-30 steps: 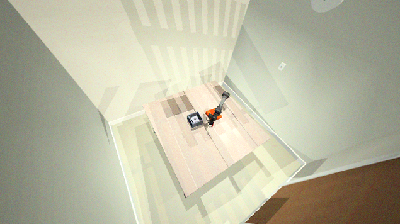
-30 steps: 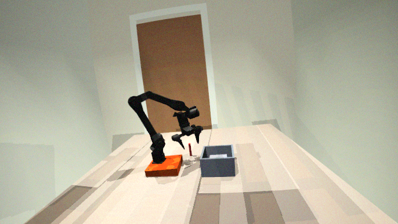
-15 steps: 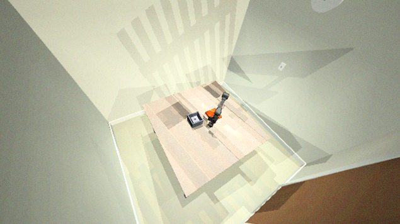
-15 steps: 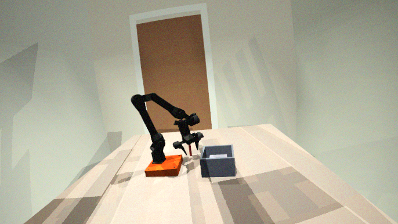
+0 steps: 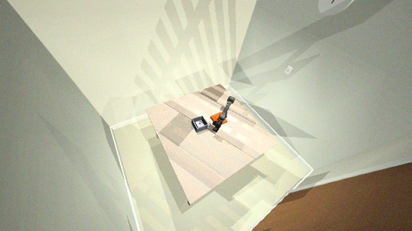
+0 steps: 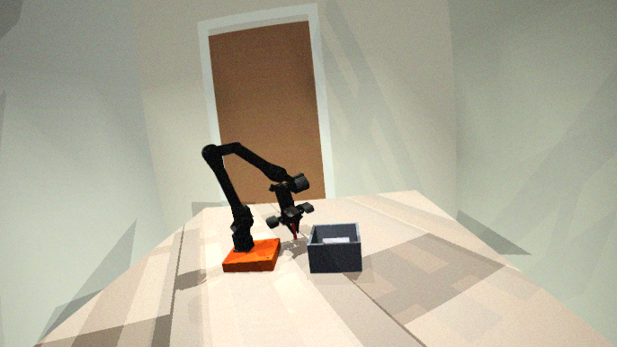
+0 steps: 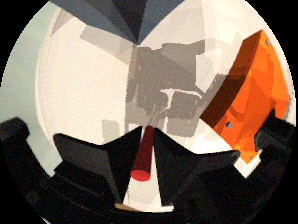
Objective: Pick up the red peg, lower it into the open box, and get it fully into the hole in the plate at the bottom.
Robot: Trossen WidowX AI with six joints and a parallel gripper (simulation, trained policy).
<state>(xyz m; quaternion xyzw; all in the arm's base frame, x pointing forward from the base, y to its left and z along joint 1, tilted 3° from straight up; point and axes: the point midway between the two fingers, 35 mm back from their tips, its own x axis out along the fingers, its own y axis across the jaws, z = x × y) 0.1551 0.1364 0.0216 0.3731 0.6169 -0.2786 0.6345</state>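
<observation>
My gripper tip is now 18 cm short of the plate, 15 cm to the left of it and 2 cm below it. From my gripper tip the other things lie so: box (18 cm ahead, 15 cm to the right); red peg (2 cm above, 1 cm to the left, 1 cm behind).
</observation>
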